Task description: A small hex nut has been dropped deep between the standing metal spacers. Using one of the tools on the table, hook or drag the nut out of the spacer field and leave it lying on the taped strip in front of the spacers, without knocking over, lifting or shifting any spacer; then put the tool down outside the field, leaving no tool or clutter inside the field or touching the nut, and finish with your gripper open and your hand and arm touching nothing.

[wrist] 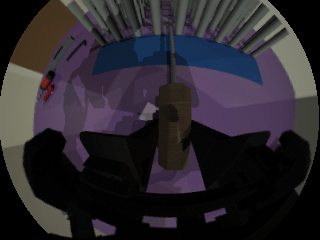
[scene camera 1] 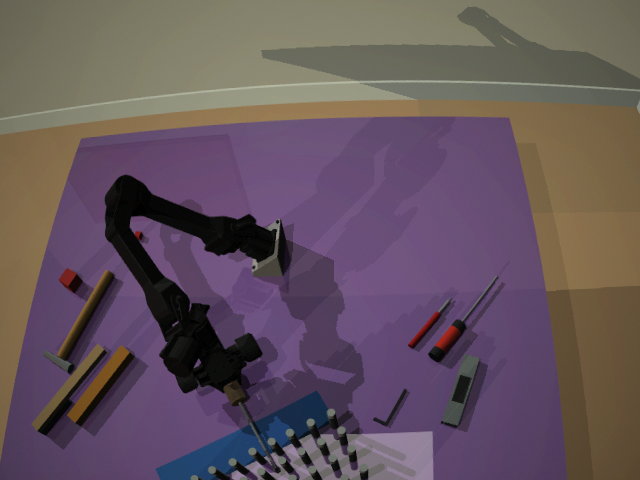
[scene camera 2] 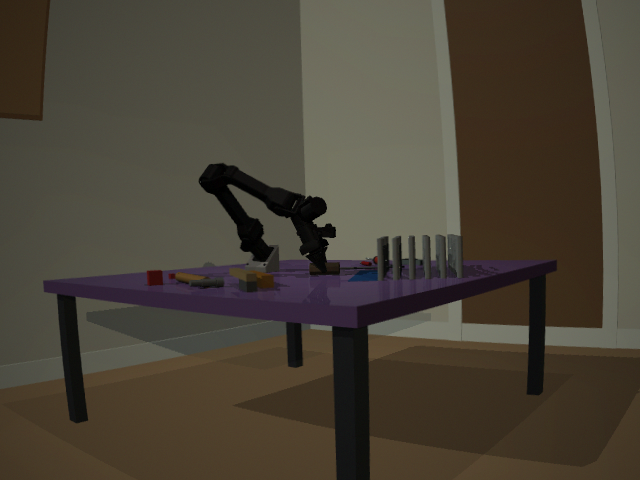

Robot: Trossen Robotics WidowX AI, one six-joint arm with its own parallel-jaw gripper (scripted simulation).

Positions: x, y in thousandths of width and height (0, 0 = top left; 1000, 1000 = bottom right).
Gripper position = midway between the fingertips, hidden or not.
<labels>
my gripper: wrist 542, 510; scene camera 1 363, 809; scene camera 2 510, 566
</labels>
